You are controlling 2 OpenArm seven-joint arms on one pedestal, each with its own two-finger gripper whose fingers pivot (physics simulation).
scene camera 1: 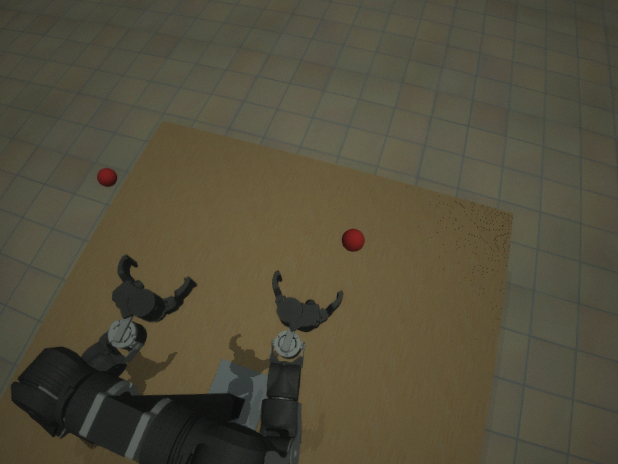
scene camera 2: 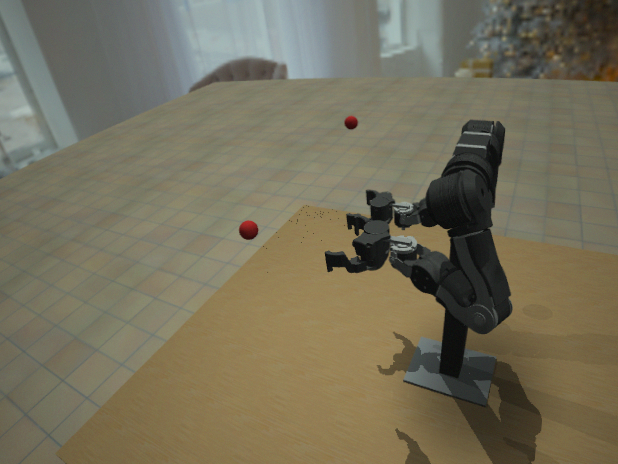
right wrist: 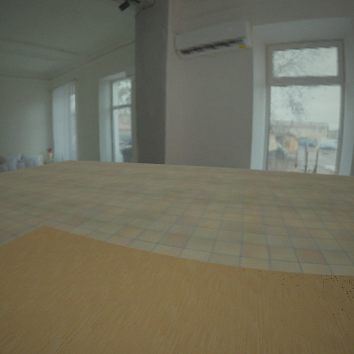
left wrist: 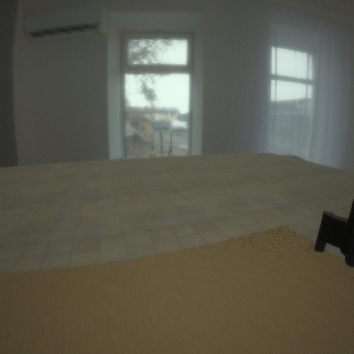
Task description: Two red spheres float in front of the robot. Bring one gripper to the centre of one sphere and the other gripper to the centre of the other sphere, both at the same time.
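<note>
Two red spheres float clear of both grippers. The left sphere (scene camera 1: pixel 107 177) (scene camera 2: pixel 248 230) is ahead of my left gripper (scene camera 1: pixel 160 270) (scene camera 2: pixel 341 244) and to its left. That gripper is open with nothing between its fingers. The right sphere (scene camera 1: pixel 353 240) (scene camera 2: pixel 351 122) is ahead of my right gripper (scene camera 1: pixel 308 283) (scene camera 2: pixel 360 207) and to its right; in scene camera 2 it shows well above it. My right gripper is open and empty too. The grippers' inner fingers partly overlap in scene camera 2. Neither sphere shows in the wrist views.
The wooden table top (scene camera 1: pixel 280 200) (scene camera 2: pixel 225 360) (left wrist: pixel 150 300) (right wrist: pixel 125 290) lies below. The pedestal's grey base plate (scene camera 1: pixel 220 380) (scene camera 2: pixel 425 372) is behind the grippers, and the dark pedestal post (scene camera 2: pixel 454 345) stands on it. A dark finger (left wrist: pixel 332 232) shows at the left wrist view's right edge.
</note>
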